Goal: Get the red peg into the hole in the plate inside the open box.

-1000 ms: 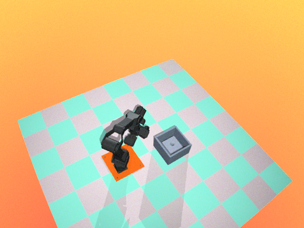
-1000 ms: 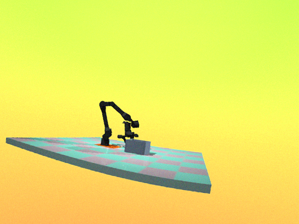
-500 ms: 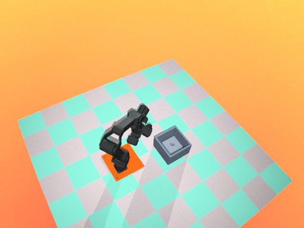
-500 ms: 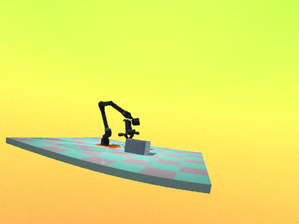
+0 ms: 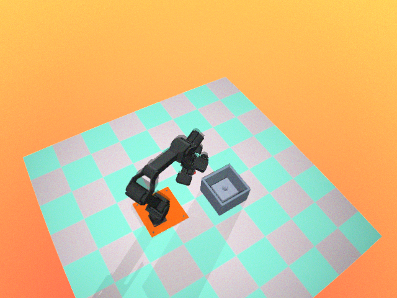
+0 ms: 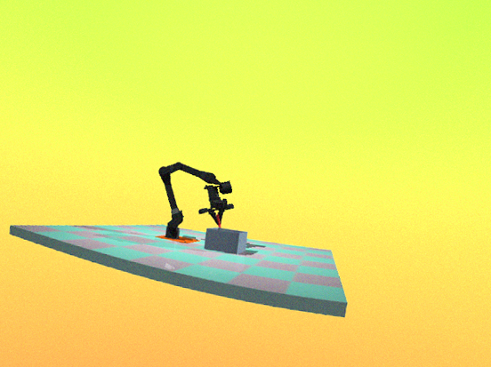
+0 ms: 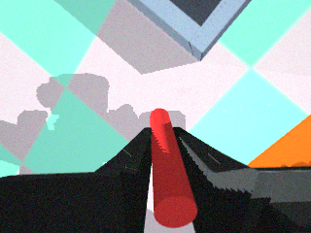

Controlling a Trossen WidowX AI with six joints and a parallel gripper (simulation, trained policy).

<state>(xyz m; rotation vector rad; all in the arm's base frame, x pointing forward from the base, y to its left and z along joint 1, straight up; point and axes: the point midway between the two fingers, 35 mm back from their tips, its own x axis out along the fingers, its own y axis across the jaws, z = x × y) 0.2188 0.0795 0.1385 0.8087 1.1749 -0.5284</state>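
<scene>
The plate is 10 cm ahead of my gripper tip, 13 cm to the right of it and 6 cm below it. From my gripper tip the other things lie so: grey box: 10 cm ahead, 13 cm to the right, 8 cm below; then red peg: 2 cm above.
</scene>
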